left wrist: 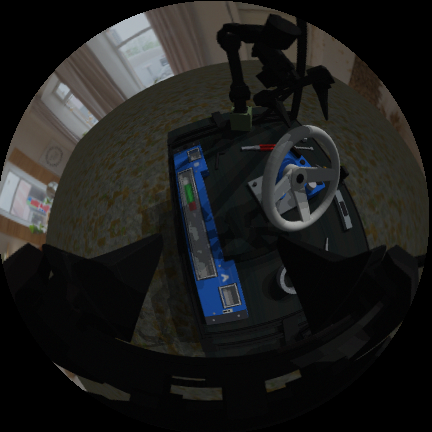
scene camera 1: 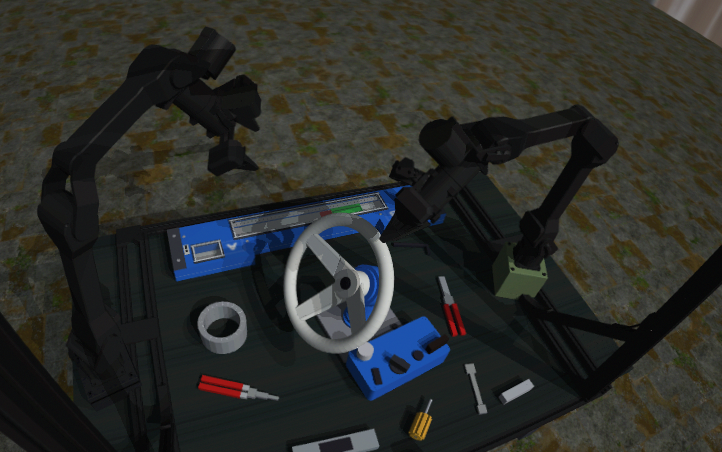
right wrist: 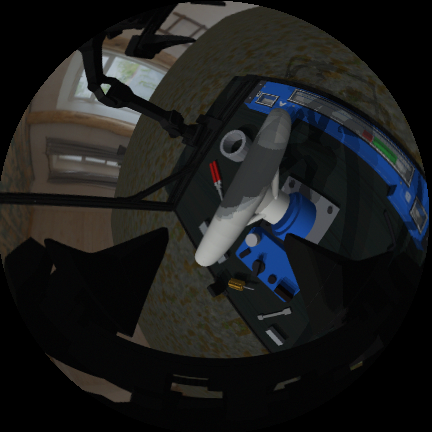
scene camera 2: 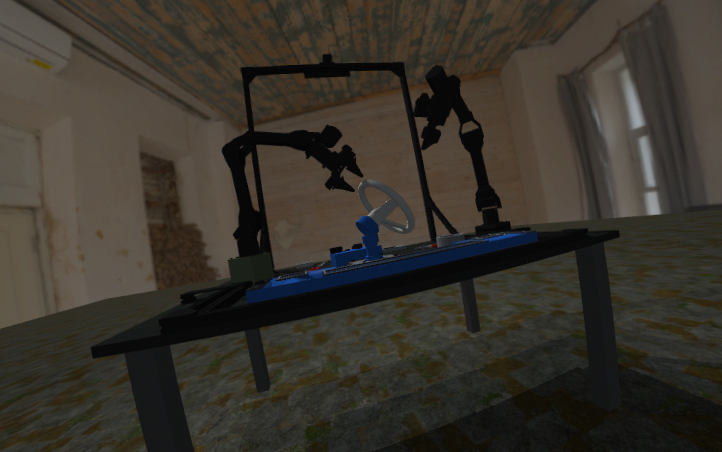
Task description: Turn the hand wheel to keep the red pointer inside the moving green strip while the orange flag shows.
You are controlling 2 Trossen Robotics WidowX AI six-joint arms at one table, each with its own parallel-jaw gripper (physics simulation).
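Seen in the pictures: left gripper, fingertip midpoint: (left wrist: 221,240) (scene camera 1: 257,149) (scene camera 2: 424,141); right gripper, fingertip midpoint: (left wrist: 307,123) (scene camera 1: 386,240) (right wrist: 228,236) (scene camera 2: 358,183); left arm's base, origin of the base link: (scene camera 1: 104,367) (right wrist: 190,133) (scene camera 2: 492,224); right arm's base, origin of the base link: (left wrist: 240,109) (scene camera 1: 526,259) (scene camera 2: 249,255).
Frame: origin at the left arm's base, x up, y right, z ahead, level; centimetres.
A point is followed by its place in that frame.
Note:
The white hand wheel (scene camera 1: 290,282) @(z 39.0, x 7.4, y 4.2 cm) (left wrist: 267,185) @(z 46.5, x 17.9, y 0.3 cm) (right wrist: 250,185) @(z 51.4, x 24.2, y 11.1 cm) stands tilted on a blue post. My right gripper (scene camera 1: 391,205) (scene camera 2: 358,183) @(z 51.6, x 24.1, y 15.0 cm) (left wrist: 307,123) @(z 51.6, x 24.1, y 15.0 cm) is open and empty, its fingertips close to the rim at the wheel's upper edge. My left gripper (scene camera 1: 256,149) @(z 39.7, x 30.1, y -10.9 cm) (scene camera 2: 419,130) @(z 39.7, x 30.1, y -10.9 cm) (left wrist: 221,240) @(z 39.7, x 30.1, y -10.9 cm) is open and empty, high and away from the wheel. In the long display window, the red pointer (left wrist: 192,206) @(z 61.1, x -1.7, y -16.4 cm) (right wrist: 367,135) @(z 62.1, x -1.7, y -15.7 cm) lies just outside one end of the green strip (scene camera 1: 346,208) (left wrist: 189,193) @(z 66.4, x -1.7, y -15.3 cm) (right wrist: 385,149) @(z 67.9, x -1.7, y -14.8 cm). The wheel partly hides the pointer in scene camera 1. No orange flag shows.
A blue control box (scene camera 1: 372,389) stands beside the wheel's base. A grey ring (scene camera 1: 222,343) @(z 22.6, x -1.2, y 5.5 cm), red-handled pliers (scene camera 1: 221,386) @(z 18.6, x -4.6, y 12.5 cm), another red-handled tool (scene camera 1: 453,318) @(z 71.0, x -4.8, y 24.2 cm), a yellow screwdriver (scene camera 1: 420,426) @(z 46.8, x -2.5, y 40.3 cm) and a small wrench (scene camera 1: 475,388) @(z 63.4, x -5.2, y 40.3 cm) lie on the table. A dark frame post (scene camera 2: 417,159) @(z 2.2, x 40.6, y 36.3 cm) stands behind.

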